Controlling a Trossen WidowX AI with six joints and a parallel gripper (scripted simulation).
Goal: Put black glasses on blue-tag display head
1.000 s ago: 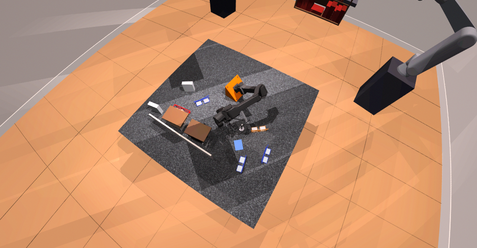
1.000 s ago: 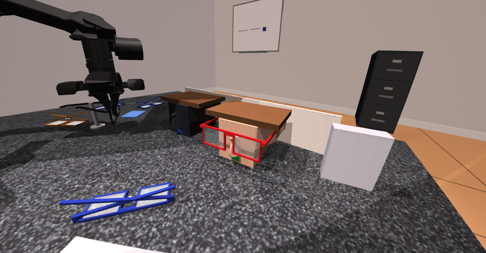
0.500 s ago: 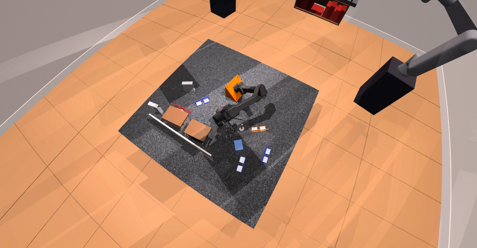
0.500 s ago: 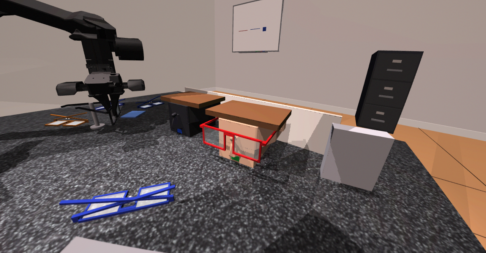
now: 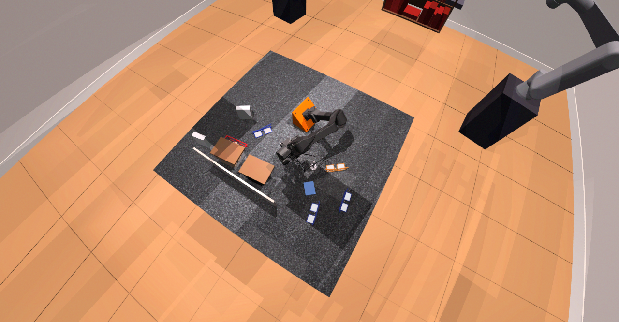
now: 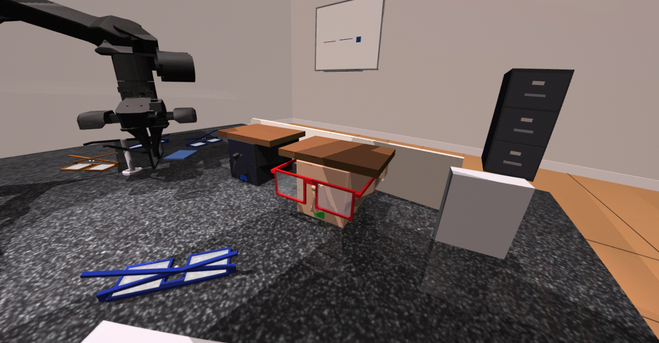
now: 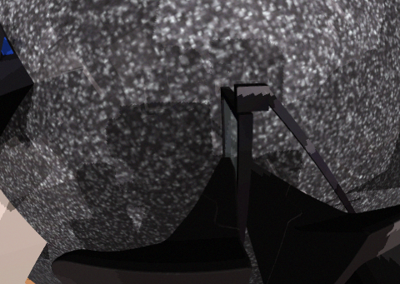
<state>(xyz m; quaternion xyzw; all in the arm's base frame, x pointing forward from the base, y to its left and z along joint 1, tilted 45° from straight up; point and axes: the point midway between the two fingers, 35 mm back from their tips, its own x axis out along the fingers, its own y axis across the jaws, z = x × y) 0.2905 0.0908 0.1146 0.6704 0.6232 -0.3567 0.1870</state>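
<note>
The grey stand is 5 cm behind my gripper tip, 11 cm to the left of it and 4 cm below it. The rest, counted from my gripper tip: blue card: 7 cm ahead, 17 cm to the left, 6 cm below; low wall: 32 cm ahead, 20 cm to the right; display head: 21 cm ahead, 33 cm to the right.
</note>
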